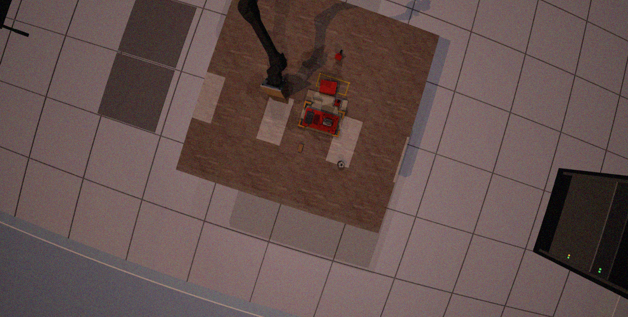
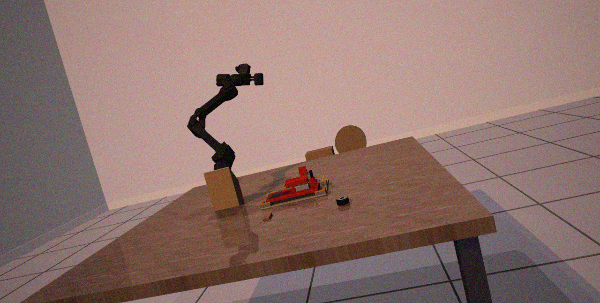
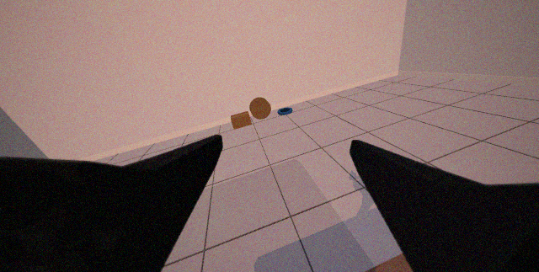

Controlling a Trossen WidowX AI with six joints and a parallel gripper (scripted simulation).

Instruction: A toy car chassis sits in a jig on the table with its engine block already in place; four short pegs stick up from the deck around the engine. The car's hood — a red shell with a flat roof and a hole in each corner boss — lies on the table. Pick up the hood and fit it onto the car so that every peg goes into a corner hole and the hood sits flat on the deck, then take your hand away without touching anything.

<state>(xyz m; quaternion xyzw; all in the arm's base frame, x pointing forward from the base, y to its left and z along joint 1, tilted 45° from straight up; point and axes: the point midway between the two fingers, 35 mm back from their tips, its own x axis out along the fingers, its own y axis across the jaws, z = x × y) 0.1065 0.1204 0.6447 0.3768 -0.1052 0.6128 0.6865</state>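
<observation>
My gripper tip is now 200 mm short of the red hood, 450 mm to the left of it and 490 mm above it. From my gripper tip the other things lie so: black wheel (430 mm ahead, 850 mm to the right, 500 mm below); brown block (170 mm ahead, 850 mm to the right, 510 mm below).
</observation>
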